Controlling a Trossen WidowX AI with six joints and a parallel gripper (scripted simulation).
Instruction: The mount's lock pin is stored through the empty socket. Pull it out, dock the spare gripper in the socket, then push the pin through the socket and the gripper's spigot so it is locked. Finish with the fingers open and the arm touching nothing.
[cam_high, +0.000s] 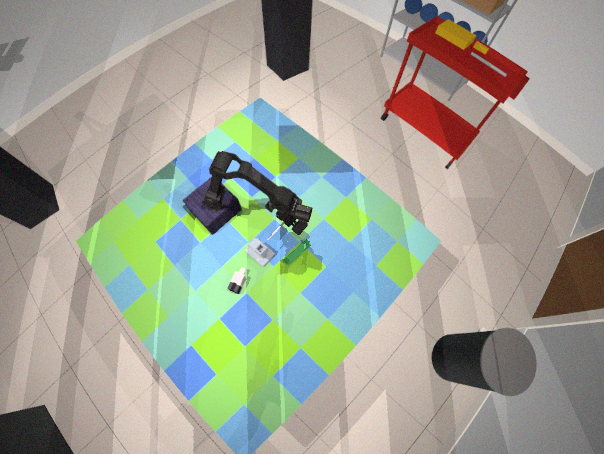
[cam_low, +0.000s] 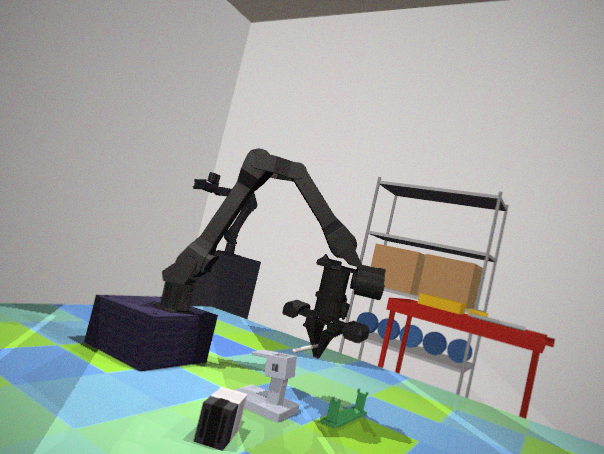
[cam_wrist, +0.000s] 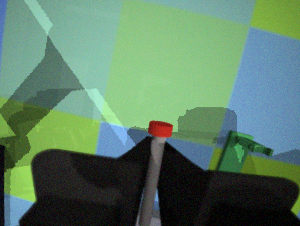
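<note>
Right now my gripper tip is 120 mm short of the green cradle, 30 mm to the left of it and 50 mm above it. The rest, counted from my gripper tip: spare gripper 90 mm ahead, 320 mm to the right, 50 mm below; grey mount 40 mm ahead, 170 mm to the right, 20 mm below.
</note>
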